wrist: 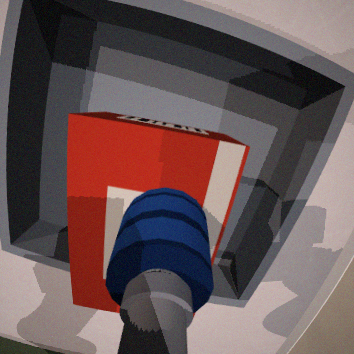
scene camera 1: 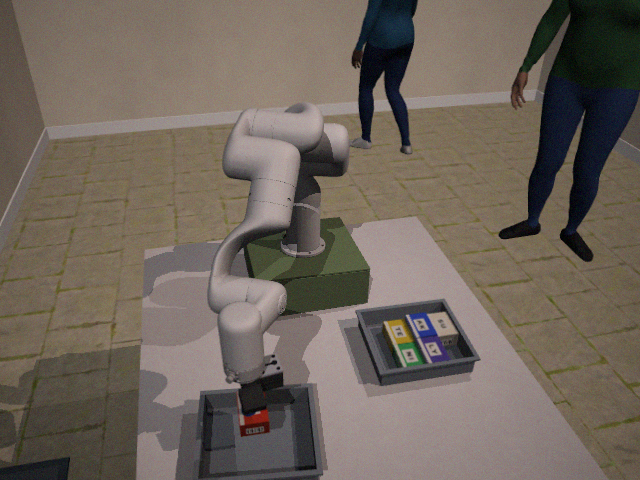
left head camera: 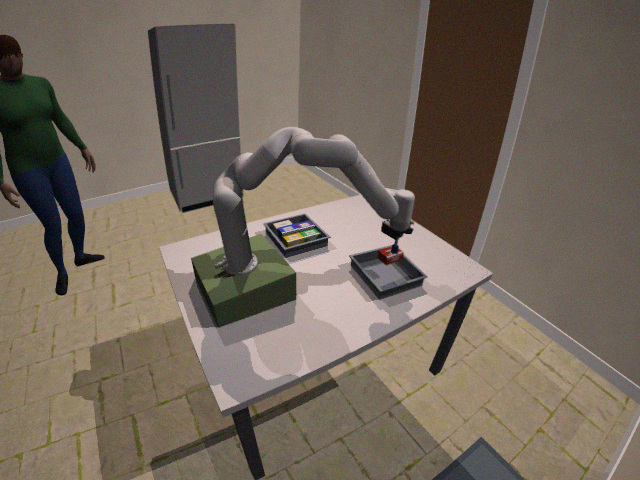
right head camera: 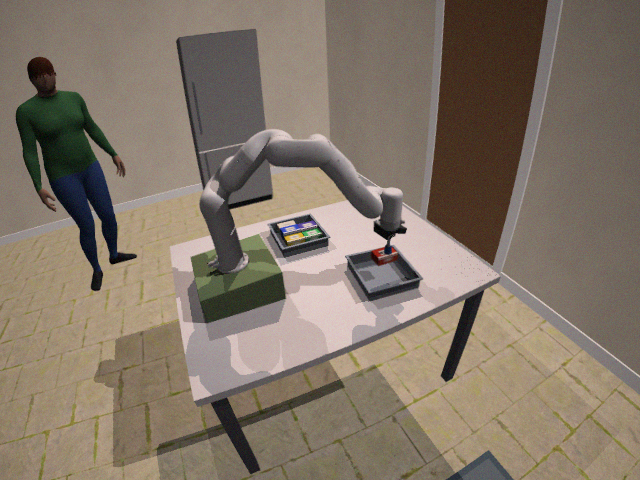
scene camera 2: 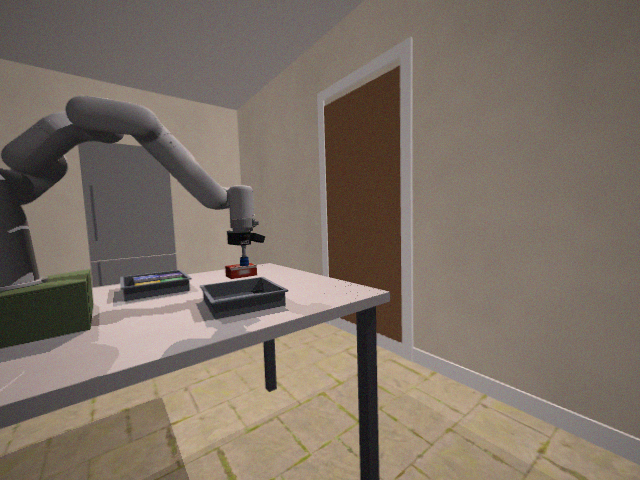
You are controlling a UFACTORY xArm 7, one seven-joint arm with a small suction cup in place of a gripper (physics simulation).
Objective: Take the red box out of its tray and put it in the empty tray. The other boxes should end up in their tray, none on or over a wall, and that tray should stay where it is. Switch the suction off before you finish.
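Frame: origin at the arm's base, x ahead, y left, z up, level; millimetres.
Where they show: end effector, tool point: [wrist: 165, 211] [left head camera: 393, 253] [right head camera: 387, 254] [scene camera 2: 244, 268]; arm's base, origin of the base link: [scene camera 1: 302, 246] [left head camera: 240, 264] [right head camera: 233, 263] [scene camera 2: 15, 286].
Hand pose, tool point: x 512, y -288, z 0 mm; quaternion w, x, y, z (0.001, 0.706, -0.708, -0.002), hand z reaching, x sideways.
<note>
Things, the pixels of their top centre, and the offset from my tool point. Level surfaces: height alone.
- red box, middle of its top: [wrist: 141, 244] [scene camera 1: 252, 405] [scene camera 2: 240, 265] [right head camera: 384, 251] [left head camera: 391, 251] dx -8, dy +8, dz +10 mm
- grey tray, middle of its top: [wrist: 150, 175] [scene camera 1: 257, 429] [scene camera 2: 241, 287] [right head camera: 382, 266] [left head camera: 387, 265] dx -7, dy +14, dz -64 mm
- table, its level: dz -114 mm
My suction cup [left head camera: 394, 250] [right head camera: 387, 250] [scene camera 2: 244, 261] [wrist: 161, 240] holds the red box [left head camera: 384, 257] [right head camera: 379, 257] [scene camera 1: 254, 427] [scene camera 2: 234, 271] [wrist: 120, 160] by its top face. The box is level and hangs over the inside of the grey tray [left head camera: 379, 272] [right head camera: 379, 277] [scene camera 1: 258, 473] [scene camera 2: 248, 304] [wrist: 150, 95], near its far wall in the head views. In scene camera 2 it shows just above the rim. The other tray [scene camera 1: 429, 375] [left head camera: 307, 248] holds yellow [scene camera 1: 397, 330], green [scene camera 1: 409, 354], blue [scene camera 1: 420, 323], purple [scene camera 1: 434, 349] and cream [scene camera 1: 442, 324] boxes, all inside its walls.
The arm stands on a green block [left head camera: 248, 294] [right head camera: 242, 291] [scene camera 1: 330, 289] on the table [left head camera: 325, 315]. The other tray lies between that block and the table's far edge in the head views. A person in green [left head camera: 36, 124] [right head camera: 64, 124] stands beyond the table.
</note>
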